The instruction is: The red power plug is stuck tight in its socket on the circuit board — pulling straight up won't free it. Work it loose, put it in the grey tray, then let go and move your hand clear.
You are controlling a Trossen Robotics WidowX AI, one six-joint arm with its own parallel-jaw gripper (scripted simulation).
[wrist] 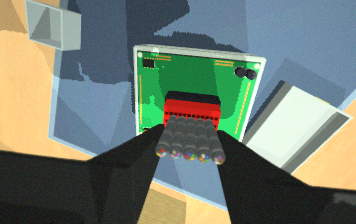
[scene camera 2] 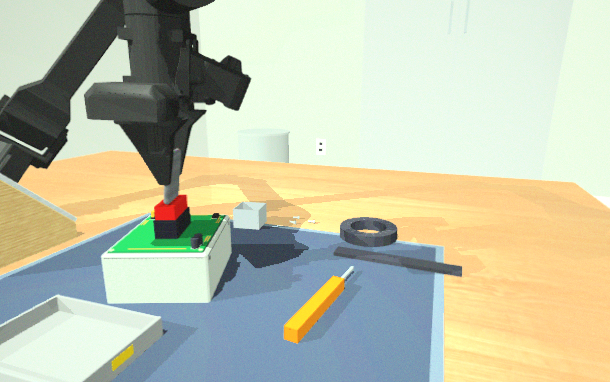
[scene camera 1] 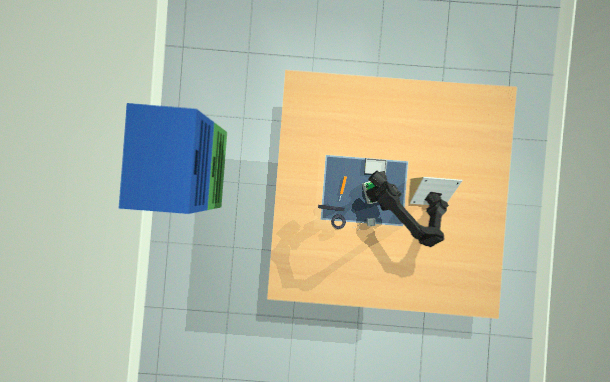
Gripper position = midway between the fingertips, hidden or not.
In view: the gripper [scene camera 2: 170, 180], a dark flat bar [scene camera 2: 448, 269] and a blue mat [scene camera 2: 383, 318].
The gripper shows as well in the wrist view [wrist: 189, 133]. The blue mat shows as well in the wrist view [wrist: 95, 110] and in scene camera 1 [scene camera 1: 353, 199].
